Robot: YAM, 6 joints.
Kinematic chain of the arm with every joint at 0, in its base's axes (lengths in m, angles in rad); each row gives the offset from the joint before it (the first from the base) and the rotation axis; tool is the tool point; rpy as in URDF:
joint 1: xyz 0 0 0.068 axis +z
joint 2: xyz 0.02 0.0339 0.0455 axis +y
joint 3: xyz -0.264 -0.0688 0 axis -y
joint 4: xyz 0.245 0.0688 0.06 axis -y
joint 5: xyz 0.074 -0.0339 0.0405 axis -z
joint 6: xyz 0.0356 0 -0.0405 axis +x
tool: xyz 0 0 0 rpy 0 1.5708 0
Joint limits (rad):
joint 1: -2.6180..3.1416
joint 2: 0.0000..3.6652
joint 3: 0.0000..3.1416
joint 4: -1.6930..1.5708
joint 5: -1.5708..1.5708
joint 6: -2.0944..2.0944
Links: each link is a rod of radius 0.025 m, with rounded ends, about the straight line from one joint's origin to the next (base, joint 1, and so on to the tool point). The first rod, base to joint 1, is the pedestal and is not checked.
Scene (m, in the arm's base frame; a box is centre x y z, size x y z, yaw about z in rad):
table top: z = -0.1
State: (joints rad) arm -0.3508 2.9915 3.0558 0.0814 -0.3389 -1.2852
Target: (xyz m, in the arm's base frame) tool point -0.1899 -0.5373 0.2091
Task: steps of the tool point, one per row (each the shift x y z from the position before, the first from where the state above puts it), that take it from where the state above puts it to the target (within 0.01 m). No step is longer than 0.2 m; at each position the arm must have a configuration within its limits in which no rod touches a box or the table.
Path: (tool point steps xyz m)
1: -0.0736 -0.1477 -0.0056
2: -0.1122 -0.1203 -0.0061
3: -0.1405 -0.0828 -0.0063
4: -0.1558 -0.0388 -0.0061
5: -0.1571 0.0070 -0.0058
6: -0.1446 0.0500 -0.0052

